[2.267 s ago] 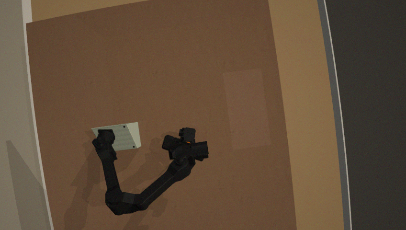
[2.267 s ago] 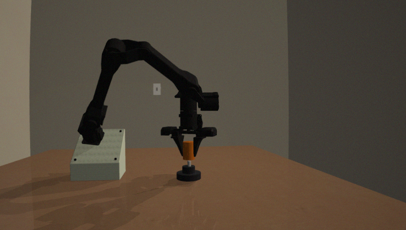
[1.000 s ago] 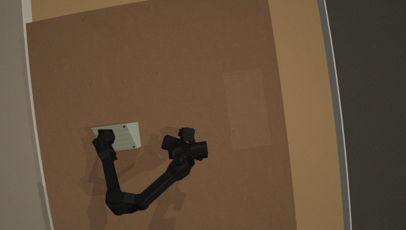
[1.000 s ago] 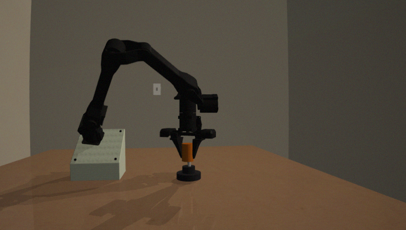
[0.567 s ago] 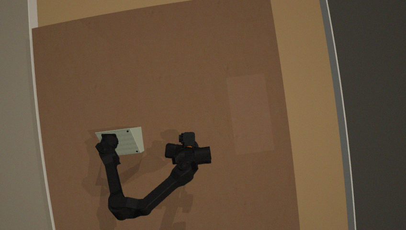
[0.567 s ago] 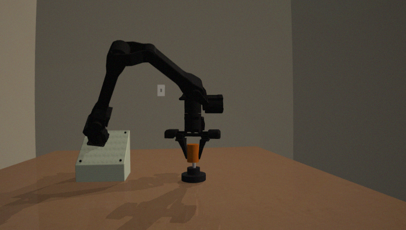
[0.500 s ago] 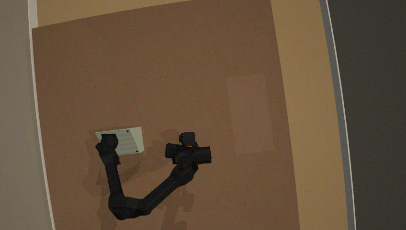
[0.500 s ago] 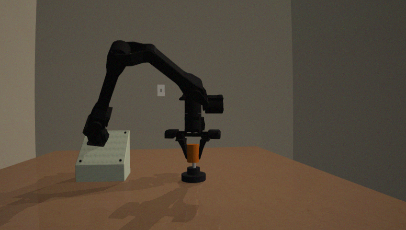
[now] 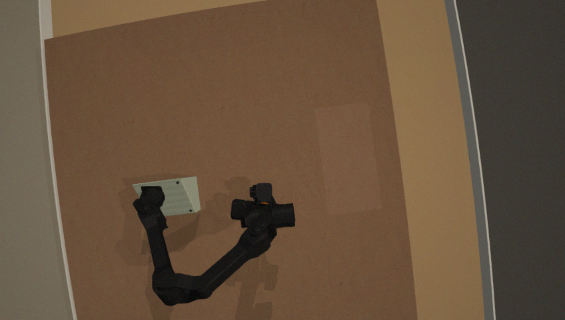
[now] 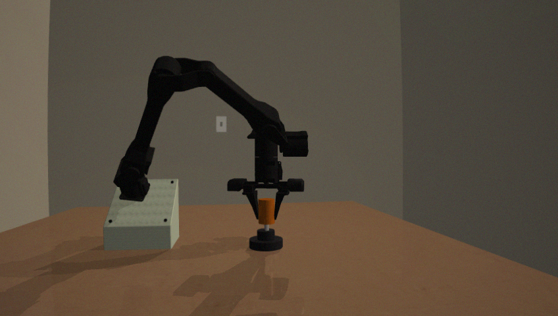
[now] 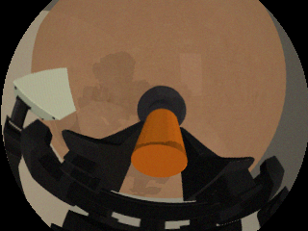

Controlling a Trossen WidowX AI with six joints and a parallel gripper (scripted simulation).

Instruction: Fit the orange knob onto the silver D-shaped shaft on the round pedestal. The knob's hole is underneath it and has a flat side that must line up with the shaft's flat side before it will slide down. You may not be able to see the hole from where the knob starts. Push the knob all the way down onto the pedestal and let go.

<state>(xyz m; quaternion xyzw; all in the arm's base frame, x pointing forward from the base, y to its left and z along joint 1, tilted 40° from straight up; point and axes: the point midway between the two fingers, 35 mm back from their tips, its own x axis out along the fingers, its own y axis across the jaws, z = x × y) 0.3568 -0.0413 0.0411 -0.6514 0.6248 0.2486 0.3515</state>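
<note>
Now: the orange knob 3 cm above my gripper tip. From my gripper tip the other things lie so: black round pedestal (4 cm below).
</note>
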